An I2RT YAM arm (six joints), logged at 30 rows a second.
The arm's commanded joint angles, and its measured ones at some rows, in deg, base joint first. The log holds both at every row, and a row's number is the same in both.
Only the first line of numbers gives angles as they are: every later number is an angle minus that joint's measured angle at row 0.
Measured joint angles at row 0:
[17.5 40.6 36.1 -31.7 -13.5 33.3]
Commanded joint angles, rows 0 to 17:
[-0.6 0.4 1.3 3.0 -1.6 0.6]
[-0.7 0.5 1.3 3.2 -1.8 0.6]
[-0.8 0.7 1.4 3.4 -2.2 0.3]
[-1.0 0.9 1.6 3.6 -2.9 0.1]
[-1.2 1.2 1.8 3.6 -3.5 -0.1]
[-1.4 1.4 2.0 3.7 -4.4 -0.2]
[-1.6 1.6 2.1 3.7 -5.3 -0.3]
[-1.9 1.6 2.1 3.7 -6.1 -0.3]
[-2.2 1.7 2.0 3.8 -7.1 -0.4]
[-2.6 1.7 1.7 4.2 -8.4 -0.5]
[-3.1 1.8 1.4 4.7 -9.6 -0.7]
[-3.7 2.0 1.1 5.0 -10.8 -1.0]
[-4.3 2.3 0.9 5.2 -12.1 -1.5]
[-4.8 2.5 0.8 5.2 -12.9 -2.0]
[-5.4 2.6 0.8 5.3 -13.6 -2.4]
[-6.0 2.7 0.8 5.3 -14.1 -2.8]
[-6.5 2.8 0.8 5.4 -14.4 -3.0]
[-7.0 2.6 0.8 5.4 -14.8 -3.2]
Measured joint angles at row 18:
[-5.6 2.8 0.0 4.2 -11.5 -1.5]
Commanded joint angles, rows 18 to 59:
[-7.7 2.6 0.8 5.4 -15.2 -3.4]
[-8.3 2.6 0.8 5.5 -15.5 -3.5]
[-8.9 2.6 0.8 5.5 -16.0 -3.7]
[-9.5 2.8 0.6 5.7 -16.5 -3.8]
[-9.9 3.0 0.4 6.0 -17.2 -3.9]
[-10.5 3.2 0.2 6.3 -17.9 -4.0]
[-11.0 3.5 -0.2 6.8 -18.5 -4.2]
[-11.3 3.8 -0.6 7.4 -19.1 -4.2]
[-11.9 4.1 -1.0 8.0 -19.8 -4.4]
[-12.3 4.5 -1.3 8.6 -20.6 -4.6]
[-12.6 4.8 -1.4 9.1 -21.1 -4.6]
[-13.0 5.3 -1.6 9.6 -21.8 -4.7]
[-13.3 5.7 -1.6 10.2 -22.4 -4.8]
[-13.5 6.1 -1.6 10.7 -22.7 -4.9]
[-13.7 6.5 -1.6 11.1 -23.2 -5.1]
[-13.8 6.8 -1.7 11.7 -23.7 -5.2]
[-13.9 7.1 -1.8 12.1 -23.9 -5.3]
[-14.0 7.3 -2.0 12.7 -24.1 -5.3]
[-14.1 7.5 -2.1 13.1 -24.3 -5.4]
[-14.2 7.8 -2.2 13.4 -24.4 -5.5]
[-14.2 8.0 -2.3 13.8 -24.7 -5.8]
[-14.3 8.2 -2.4 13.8 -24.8 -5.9]
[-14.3 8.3 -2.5 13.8 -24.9 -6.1]
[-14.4 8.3 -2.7 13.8 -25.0 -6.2]
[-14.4 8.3 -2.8 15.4 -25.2 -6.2]
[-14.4 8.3 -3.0 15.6 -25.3 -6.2]
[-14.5 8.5 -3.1 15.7 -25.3 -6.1]
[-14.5 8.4 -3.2 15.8 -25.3 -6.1]
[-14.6 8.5 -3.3 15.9 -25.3 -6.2]
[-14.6 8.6 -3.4 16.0 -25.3 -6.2]
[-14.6 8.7 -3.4 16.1 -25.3 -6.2]
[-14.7 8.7 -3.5 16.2 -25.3 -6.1]
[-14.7 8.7 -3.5 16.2 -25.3 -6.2]
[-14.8 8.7 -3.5 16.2 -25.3 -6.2]
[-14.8 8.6 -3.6 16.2 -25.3 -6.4]
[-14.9 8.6 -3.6 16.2 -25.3 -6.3]
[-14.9 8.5 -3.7 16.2 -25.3 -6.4]
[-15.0 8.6 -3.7 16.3 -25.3 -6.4]
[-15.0 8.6 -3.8 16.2 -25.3 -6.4]
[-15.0 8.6 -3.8 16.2 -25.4 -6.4]
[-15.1 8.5 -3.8 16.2 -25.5 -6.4]
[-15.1 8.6 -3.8 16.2 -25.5 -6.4]
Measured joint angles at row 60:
[-14.3 8.7 -1.1 15.3 -24.7 -5.4]
